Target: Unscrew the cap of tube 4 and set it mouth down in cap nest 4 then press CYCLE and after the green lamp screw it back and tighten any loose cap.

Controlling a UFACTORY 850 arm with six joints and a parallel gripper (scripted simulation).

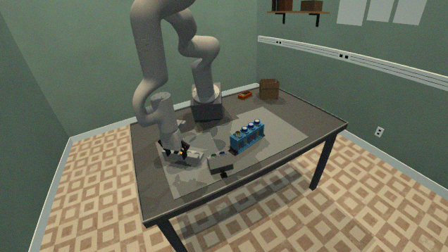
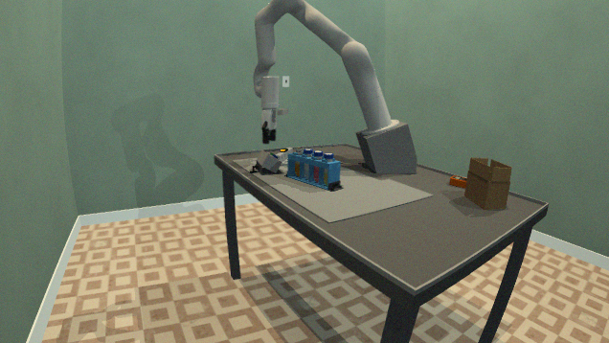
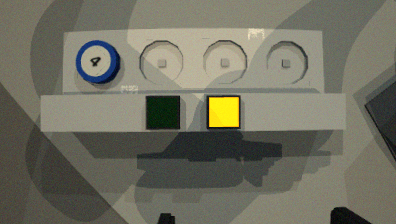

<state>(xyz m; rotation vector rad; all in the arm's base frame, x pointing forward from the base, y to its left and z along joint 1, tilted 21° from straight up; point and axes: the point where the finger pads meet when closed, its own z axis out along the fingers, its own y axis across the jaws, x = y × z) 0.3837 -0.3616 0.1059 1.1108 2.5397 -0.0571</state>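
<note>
Right now my hand is 15 cm past the blue cap marked 4, 9 cm above it and 1 cm to the right of it. Also, from my hand: blue key: 21 cm to the left, 9 cm ahead, 4 cm below; then green key: 16 cm to the left, 7 cm ahead, 4 cm below; then grey key housing: 18 cm to the left, 10 cm ahead, 5 cm below.
</note>
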